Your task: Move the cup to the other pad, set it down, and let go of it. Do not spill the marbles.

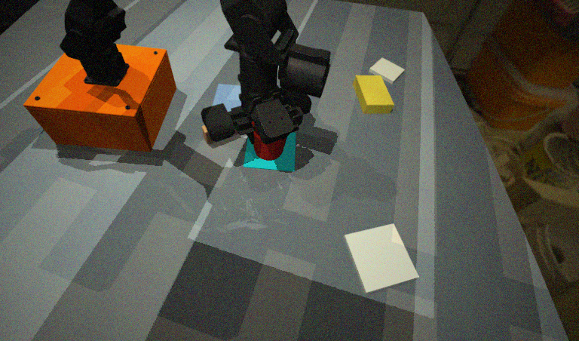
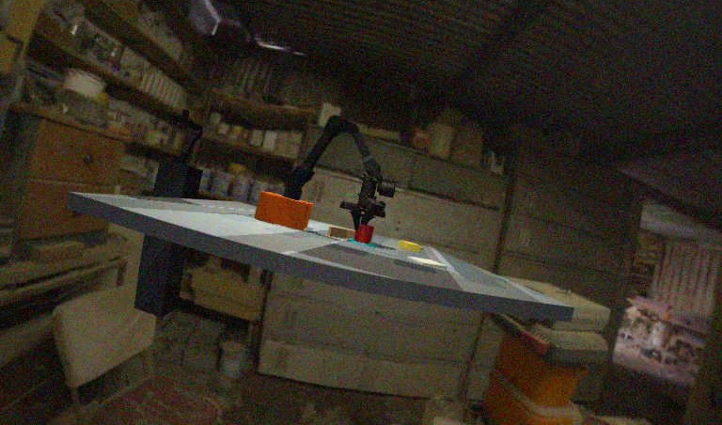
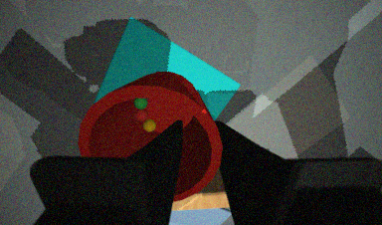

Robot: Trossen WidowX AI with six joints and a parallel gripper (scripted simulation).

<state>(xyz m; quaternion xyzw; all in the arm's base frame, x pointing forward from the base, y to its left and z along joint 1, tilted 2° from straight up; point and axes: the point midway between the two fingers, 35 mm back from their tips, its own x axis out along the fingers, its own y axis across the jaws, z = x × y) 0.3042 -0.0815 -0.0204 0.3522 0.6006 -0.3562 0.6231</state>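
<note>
Right now my gripper tip is 20 mm short of the red cup and 10 mm to the right of it. Also, from my gripper tip: cyan pad: 50 mm below, 30 mm ahead, 20 mm to the left; then pale blue pad: 150 mm to the left, 70 mm behind, 50 mm below; then yellow block: 270 mm ahead, 210 mm to the left, 30 mm below.
</note>
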